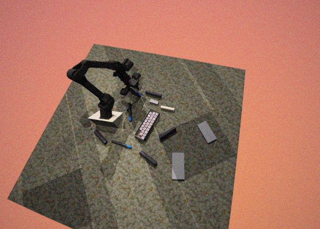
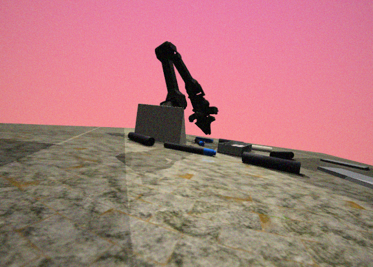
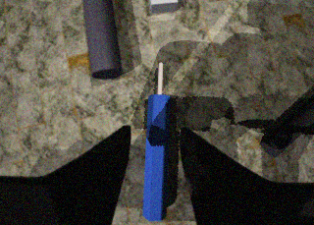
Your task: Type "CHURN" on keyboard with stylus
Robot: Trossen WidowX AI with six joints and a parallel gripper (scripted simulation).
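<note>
Right now my gripper tip is 30 mm above the blue stylus, 10 mm to the left of it and 10 mm short of it. The rest, counted from my gripper tip: white cylinder 230 mm ahead, 100 mm to the right, 30 mm below; then grey block 130 mm ahead, 60 mm to the right, 30 mm below.
</note>
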